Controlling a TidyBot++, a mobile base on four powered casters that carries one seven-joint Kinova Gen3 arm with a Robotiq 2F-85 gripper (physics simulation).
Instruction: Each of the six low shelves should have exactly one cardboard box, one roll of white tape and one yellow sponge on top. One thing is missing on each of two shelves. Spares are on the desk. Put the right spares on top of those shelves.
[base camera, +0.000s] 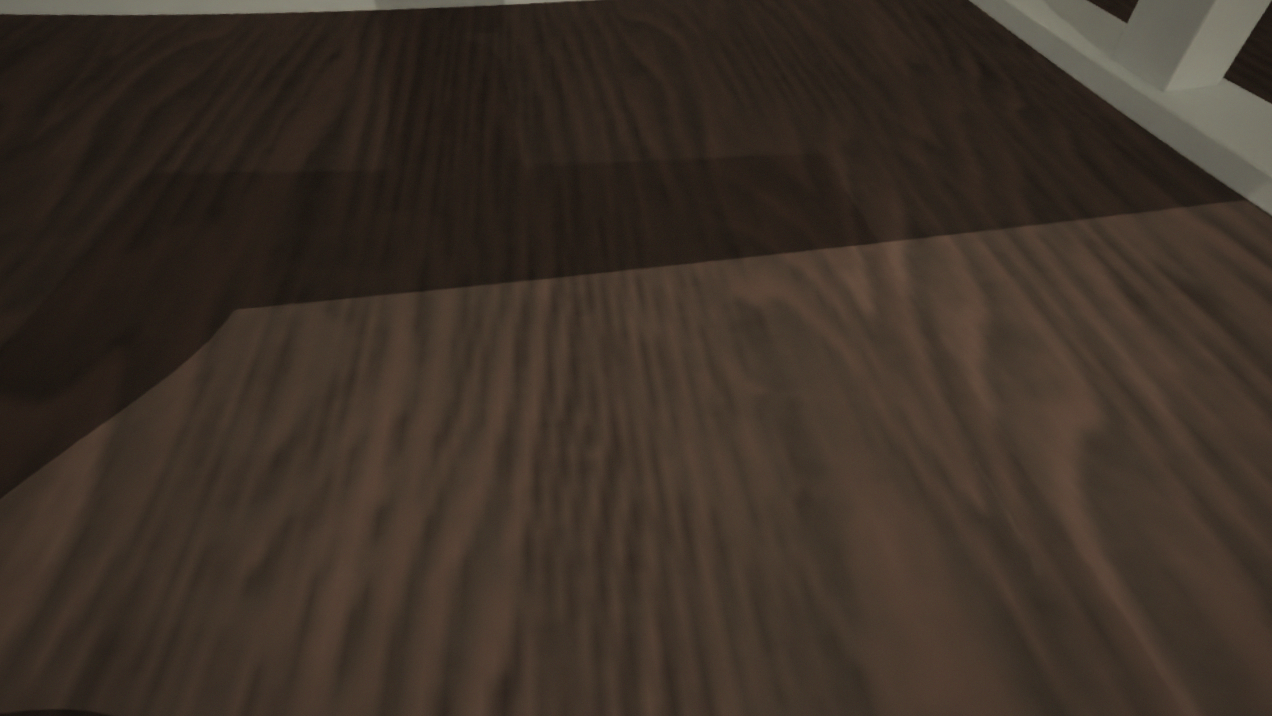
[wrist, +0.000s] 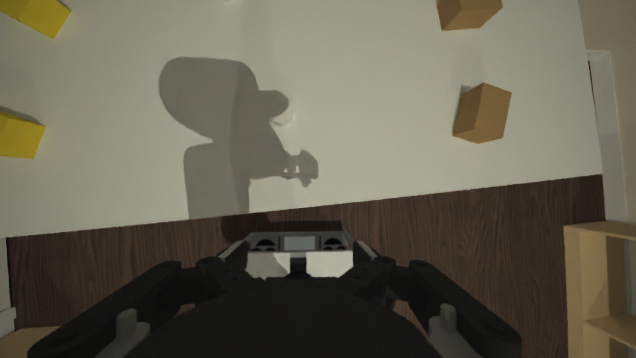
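In the wrist view, two cardboard boxes (wrist: 482, 114) (wrist: 470, 14) stand on the right part of the white desk (wrist: 380, 125). Two yellow sponges (wrist: 19, 137) (wrist: 45, 16) lie at its left. A white tape roll (wrist: 286, 118) stands near the middle, partly in the arm's shadow and hard to tell from the desk top. A second white roll (wrist: 229, 1) is cut by the top edge. My gripper (wrist: 301, 253) is open and empty, seen over the floor by the desk's near edge. Parts of low wooden shelves (wrist: 574, 285) (wrist: 27, 340) show at bottom right and bottom left.
In the base camera view, a white desk leg (base camera: 1174, 40) rises from a long white foot rail (base camera: 1112, 84) at the upper right. A pale strip (base camera: 222, 7) runs along the top edge. Dark wooden floor (base camera: 623, 444) fills the foreground, with a broad shadow across its far part.
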